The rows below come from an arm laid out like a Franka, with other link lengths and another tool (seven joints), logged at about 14 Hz.
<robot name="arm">
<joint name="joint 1" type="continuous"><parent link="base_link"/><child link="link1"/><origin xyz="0 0 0.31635"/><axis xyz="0 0 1"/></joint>
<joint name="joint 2" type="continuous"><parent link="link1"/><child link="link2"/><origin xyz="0 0 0"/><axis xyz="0 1 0"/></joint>
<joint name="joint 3" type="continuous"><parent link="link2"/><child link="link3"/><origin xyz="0 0 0.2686"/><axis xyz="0 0 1"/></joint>
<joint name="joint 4" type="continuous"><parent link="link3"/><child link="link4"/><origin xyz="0.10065 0 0"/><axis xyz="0 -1 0"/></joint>
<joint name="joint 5" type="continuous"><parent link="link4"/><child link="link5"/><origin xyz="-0.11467 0 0.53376"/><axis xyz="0 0 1"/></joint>
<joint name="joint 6" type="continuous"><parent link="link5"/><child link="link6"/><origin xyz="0 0 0"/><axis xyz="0 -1 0"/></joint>
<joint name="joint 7" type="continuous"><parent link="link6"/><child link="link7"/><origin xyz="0.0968 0 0"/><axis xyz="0 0 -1"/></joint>
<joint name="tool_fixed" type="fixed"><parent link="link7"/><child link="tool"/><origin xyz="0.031 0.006 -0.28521" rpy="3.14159 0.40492 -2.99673"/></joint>
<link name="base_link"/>
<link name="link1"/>
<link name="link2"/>
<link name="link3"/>
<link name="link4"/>
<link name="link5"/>
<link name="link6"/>
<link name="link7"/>
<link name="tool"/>
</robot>
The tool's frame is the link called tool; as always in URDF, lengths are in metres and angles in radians. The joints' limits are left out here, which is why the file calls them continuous.
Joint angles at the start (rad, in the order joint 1, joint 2, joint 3, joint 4, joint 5, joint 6, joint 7): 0.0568, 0.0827, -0.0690, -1.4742, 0.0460, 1.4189, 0.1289
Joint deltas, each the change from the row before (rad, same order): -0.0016, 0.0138, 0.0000, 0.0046, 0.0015, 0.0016, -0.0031; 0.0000, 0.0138, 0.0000, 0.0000, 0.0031, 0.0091, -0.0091; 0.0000, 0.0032, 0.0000, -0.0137, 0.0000, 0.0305, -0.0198; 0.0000, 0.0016, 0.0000, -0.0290, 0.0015, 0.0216, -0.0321; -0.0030, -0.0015, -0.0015, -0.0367, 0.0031, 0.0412, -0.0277; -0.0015, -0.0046, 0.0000, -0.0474, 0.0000, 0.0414, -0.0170; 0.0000, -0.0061, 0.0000, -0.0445, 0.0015, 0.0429, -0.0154; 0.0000, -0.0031, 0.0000, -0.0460, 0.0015, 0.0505, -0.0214; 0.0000, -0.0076, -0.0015, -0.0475, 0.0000, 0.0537, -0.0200; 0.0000, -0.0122, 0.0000, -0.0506, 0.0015, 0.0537, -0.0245; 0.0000, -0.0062, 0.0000, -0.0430, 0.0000, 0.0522, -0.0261; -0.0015, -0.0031, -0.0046, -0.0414, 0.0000, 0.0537, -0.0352; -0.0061, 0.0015, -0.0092, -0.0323, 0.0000, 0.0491, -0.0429
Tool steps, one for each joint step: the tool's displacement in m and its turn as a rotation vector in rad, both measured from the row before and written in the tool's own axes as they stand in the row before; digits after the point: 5 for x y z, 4 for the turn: -0.00040, -0.00090, 0.00758, -0.0014, 0.0075, -0.0008; -0.00113, 0.00077, 0.01014, -0.0056, 0.0046, -0.0072; -0.00434, -0.00012, 0.00968, -0.0069, -0.0136, -0.0177; 0.00417, 0.00034, 0.01691, -0.0140, 0.0088, -0.0274; 0.00095, -0.00334, 0.01844, -0.0114, -0.0066, -0.0186; 0.00552, -0.00256, 0.02196, -0.0059, 0.0012, -0.0118; 0.00431, -0.00097, 0.01923, -0.0064, -0.0048, -0.0117; 0.00429, -0.00125, 0.02191, -0.0078, -0.0078, -0.0172; 0.00413, -0.00275, 0.01898, -0.0045, -0.0138, -0.0157; 0.00528, -0.00075, 0.01708, -0.0078, -0.0154, -0.0207; 0.00478, -0.00126, 0.01697, -0.0063, -0.0151, -0.0234; 0.00623, -0.00569, 0.01722, -0.0068, -0.0152, -0.0264; 0.00659, -0.01236, 0.01442, -0.0055, -0.0154, -0.0256
